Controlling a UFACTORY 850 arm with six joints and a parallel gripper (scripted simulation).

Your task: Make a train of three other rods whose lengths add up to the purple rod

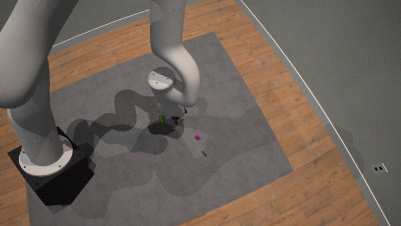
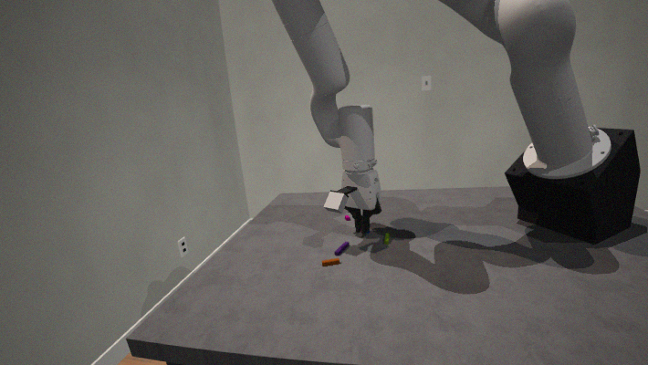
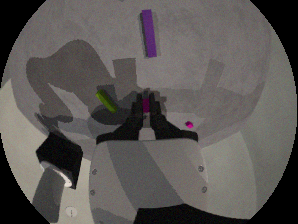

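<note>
The blue rod is 30 mm below my hand and 20 mm to the right of it. Round my hand: lime rod (70 mm behind, 30 mm below, 10 mm to the left); then purple rod (90 mm to the left, 30 mm below, 30 mm ahead); then orange rod (160 mm to the left, 30 mm below, 20 mm ahead).
</note>
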